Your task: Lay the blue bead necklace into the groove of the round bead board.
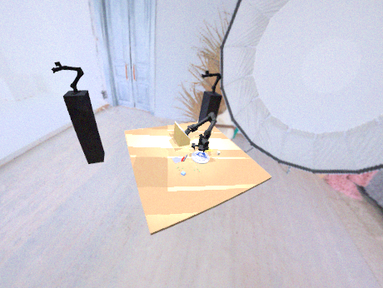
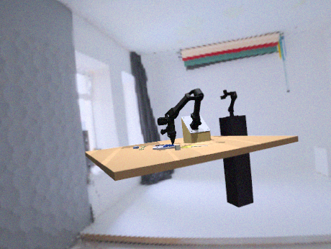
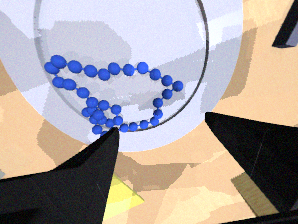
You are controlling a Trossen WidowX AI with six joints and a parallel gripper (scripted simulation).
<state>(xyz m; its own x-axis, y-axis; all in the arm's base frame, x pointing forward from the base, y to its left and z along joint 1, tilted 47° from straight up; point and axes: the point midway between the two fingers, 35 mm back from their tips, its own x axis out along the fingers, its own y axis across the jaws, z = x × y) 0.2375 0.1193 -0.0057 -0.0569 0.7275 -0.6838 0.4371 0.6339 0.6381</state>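
Now: gripper tip 6 cm short of the round bead board, 1 cm to the left of it and 1 cm above it. Round my gripper tip: yellow flat piece (7 cm behind, 15 cm to the left, 2 cm below); then red-and-grey object (4 cm ahead, 19 cm to the right, 2 cm below); then white cylinder (6 cm ahead, 23 cm to the left).
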